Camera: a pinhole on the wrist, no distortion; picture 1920 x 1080 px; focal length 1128.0 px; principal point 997.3 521.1 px. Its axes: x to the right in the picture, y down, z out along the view. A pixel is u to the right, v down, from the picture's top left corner.
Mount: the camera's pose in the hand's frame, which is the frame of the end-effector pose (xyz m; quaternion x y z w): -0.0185 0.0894 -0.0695 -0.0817 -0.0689 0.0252 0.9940
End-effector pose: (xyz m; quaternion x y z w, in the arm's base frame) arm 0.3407 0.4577 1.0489 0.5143 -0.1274 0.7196 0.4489
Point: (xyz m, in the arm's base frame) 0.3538 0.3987 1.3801
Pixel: outside the picture
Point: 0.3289 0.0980 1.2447
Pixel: 1174 837
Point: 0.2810 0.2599 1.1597
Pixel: 1252 848
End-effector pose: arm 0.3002 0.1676 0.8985 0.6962 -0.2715 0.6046 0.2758
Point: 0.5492 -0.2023 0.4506
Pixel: 422 312
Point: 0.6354 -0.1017 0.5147
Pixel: 491 33
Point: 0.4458 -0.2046 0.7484
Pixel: 922 490
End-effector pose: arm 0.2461 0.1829 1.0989 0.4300 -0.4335 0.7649 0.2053
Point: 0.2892 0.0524 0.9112
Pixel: 171 667
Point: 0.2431 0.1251 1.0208
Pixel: 655 148
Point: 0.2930 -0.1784 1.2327
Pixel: 1507 331
